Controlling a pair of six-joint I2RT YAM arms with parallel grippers.
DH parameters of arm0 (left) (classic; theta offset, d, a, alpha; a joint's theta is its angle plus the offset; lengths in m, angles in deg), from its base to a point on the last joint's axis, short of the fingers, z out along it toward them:
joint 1: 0 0.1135 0.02 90
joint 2: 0 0 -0.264 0
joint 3: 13.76 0 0.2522 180
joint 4: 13.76 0 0.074 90
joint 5: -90 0 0 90
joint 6: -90 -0.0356 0 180
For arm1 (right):
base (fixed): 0 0 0 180
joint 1: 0 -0.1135 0.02 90
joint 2: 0 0 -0.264 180
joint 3: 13.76 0 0.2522 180
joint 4: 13.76 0 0.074 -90
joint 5: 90 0 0 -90
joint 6: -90 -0.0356 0 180
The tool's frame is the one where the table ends.
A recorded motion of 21 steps. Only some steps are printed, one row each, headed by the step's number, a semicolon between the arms.
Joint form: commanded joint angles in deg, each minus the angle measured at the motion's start. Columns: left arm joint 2, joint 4, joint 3, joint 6, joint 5, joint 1; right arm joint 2, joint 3, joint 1, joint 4, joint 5, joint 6.
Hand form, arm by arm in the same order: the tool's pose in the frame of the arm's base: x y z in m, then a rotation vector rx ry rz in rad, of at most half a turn. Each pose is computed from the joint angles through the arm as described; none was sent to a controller.
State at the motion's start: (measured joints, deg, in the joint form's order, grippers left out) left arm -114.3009 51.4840 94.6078 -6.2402 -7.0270 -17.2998; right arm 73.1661 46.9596 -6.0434 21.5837 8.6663 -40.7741
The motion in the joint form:
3: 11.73 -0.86 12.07 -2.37 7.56 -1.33; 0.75 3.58 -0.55 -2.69 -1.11 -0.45
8: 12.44 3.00 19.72 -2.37 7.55 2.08; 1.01 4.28 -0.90 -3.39 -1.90 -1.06
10: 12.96 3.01 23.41 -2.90 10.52 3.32; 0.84 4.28 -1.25 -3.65 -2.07 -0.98
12: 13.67 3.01 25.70 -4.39 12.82 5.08; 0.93 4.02 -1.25 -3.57 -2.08 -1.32
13: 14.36 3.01 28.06 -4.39 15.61 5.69; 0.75 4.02 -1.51 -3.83 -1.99 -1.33
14: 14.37 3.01 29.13 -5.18 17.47 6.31; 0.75 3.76 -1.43 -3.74 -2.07 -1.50
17: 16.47 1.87 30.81 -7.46 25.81 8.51; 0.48 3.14 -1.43 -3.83 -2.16 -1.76
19: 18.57 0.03 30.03 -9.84 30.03 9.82; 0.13 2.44 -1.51 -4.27 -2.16 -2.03
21: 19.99 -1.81 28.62 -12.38 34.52 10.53; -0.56 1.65 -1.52 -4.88 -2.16 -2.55
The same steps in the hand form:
3: 0.3724 -0.1252 0.3690 0.5570 2.3178 -0.0720; 0.2751 0.0271 0.2515 0.7537 2.1904 0.2754
8: 0.3686 -0.1000 0.4100 0.4712 2.2559 -0.0486; 0.2778 0.0296 0.2553 0.7488 2.1766 0.3078
10: 0.3653 -0.0887 0.4329 0.4141 2.1907 0.0218; 0.2775 0.0314 0.2565 0.7377 2.1739 0.3168
12: 0.3614 -0.0746 0.4495 0.3746 2.1440 0.0943; 0.2771 0.0314 0.2545 0.7460 2.1791 0.3167
13: 0.3549 -0.0675 0.4660 0.3219 2.0973 0.1490; 0.2769 0.0325 0.2556 0.7402 2.1733 0.3208
14: 0.3538 -0.0621 0.4717 0.3009 2.0810 0.1964; 0.2763 0.0321 0.2540 0.7458 2.1780 0.3204
17: 0.3400 -0.0410 0.4948 0.1868 2.0071 0.3852; 0.2745 0.0319 0.2518 0.7513 2.1815 0.3224
19: 0.3294 -0.0292 0.5061 0.1388 1.9595 0.4923; 0.2728 0.0321 0.2499 0.7547 2.1792 0.3262
21: 0.3237 -0.0219 0.5103 0.1050 1.9335 0.6007; 0.2703 0.0318 0.2493 0.7624 2.1681 0.3350

